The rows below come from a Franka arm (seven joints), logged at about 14 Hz.
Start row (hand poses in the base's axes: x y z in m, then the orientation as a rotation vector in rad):
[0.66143, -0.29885, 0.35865, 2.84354, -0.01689, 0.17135]
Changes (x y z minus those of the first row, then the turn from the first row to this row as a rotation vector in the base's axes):
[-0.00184, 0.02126, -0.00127, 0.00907, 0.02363, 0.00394]
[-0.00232, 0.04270, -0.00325, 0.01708, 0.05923, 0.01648]
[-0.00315, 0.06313, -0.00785, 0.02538, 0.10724, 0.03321]
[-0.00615, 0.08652, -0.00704, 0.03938, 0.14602, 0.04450]
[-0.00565, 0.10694, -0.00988, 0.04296, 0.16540, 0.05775]
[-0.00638, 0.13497, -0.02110, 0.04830, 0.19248, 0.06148]
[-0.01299, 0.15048, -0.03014, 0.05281, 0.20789, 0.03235]
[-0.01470, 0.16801, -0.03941, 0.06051, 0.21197, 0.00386]
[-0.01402, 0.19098, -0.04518, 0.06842, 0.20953, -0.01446]
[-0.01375, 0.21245, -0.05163, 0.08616, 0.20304, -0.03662]
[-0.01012, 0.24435, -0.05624, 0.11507, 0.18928, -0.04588]
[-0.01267, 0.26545, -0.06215, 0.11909, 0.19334, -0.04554]
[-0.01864, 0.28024, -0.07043, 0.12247, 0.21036, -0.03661]
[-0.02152, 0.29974, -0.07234, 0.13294, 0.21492, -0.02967]
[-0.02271, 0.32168, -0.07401, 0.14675, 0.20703, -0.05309]
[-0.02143, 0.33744, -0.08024, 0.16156, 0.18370, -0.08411]
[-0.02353, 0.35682, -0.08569, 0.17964, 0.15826, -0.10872]
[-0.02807, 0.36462, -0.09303, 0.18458, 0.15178, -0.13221]
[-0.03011, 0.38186, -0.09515, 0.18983, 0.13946, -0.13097]
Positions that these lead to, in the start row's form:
[0.65959, -0.27759, 0.35738, 2.85454, -0.00712, 0.13884]
[0.65911, -0.25615, 0.35540, 2.86508, 0.01761, 0.09083]
[0.65828, -0.23572, 0.35080, 2.87532, 0.05106, 0.02563]
[0.65528, -0.21233, 0.35161, 2.88958, 0.07451, -0.02789]
[0.65578, -0.19191, 0.34877, 2.89306, 0.09746, -0.05312]
[0.65505, -0.16388, 0.33755, 2.89745, 0.10826, -0.09159]
[0.64844, -0.14837, 0.32851, 2.90039, 0.06924, -0.12015]
[0.64673, -0.13084, 0.31924, 2.90651, 0.02844, -0.13240]
[0.64741, -0.10787, 0.31347, 2.91340, 0.00079, -0.13312]
[0.64768, -0.08640, 0.30702, 2.92973, -0.03435, -0.12923]
[0.65131, -0.05450, 0.30241, 2.95835, -0.05373, -0.11241]
[0.64876, -0.03340, 0.29650, 2.96218, -0.05276, -0.11848]
[0.64279, -0.01861, 0.28822, 2.96541, -0.03630, -0.14176]
[0.63991, 0.00089, 0.28631, 2.97611, -0.02612, -0.14755]
[0.63872, 0.02283, 0.28464, 2.98821, -0.06376, -0.14169]
[0.64000, 0.03859, 0.27841, 3.00071, -0.11645, -0.11456]
[0.63790, 0.05797, 0.27296, 3.01632, -0.16092, -0.08281]
[0.63336, 0.06577, 0.26562, 3.01791, -0.19796, -0.07852]
[0.63132, 0.08301, 0.26350, 3.02351, -0.19964, -0.05999]

